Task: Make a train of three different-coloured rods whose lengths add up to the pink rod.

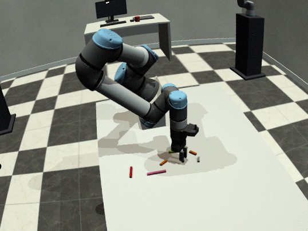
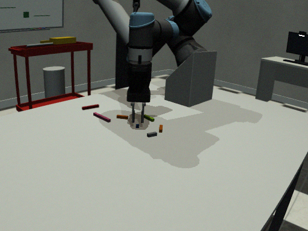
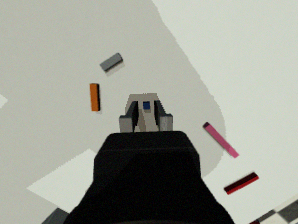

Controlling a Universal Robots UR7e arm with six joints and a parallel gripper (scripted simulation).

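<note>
Right now my hand is 30 mm above the blue rod. Also, from my hand: grey rod: 20 mm ahead, 70 mm to the left, 30 mm below; then pink rod: 20 mm ahead, 140 mm to the right, 30 mm below; then lime rod: 80 mm behind, 20 mm to the right, 30 mm below.
</note>
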